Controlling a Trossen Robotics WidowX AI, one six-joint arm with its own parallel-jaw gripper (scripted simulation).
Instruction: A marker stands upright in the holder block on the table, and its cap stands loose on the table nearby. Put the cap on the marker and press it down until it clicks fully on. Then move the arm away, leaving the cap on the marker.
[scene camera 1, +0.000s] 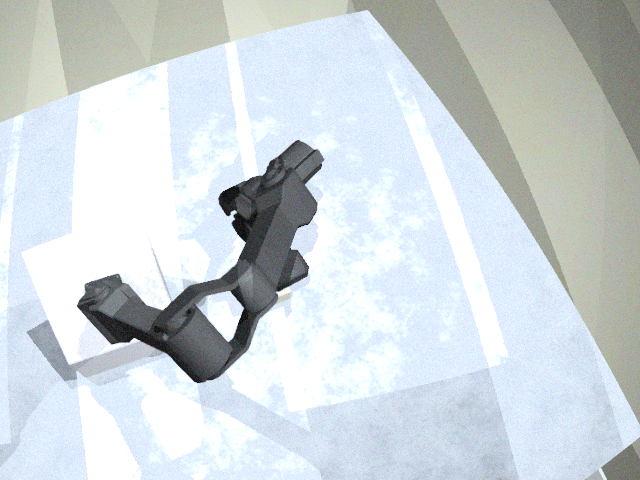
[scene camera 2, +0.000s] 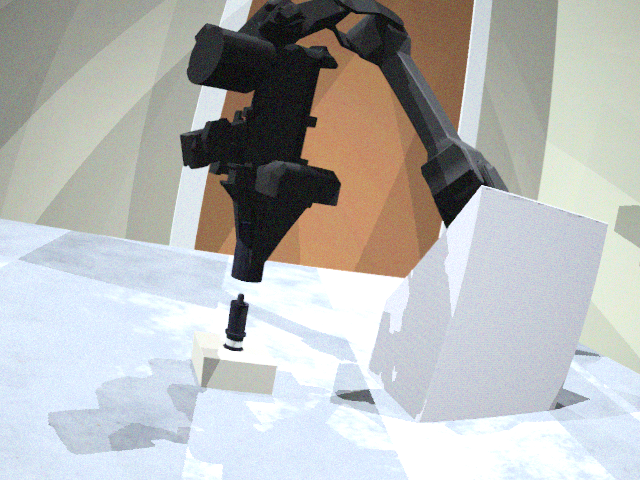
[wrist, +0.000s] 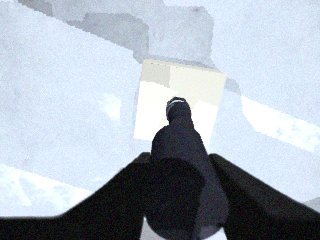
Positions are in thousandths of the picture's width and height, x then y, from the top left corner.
gripper: scene camera 1 410, 536; scene camera 2 390, 549; wrist 561, 669
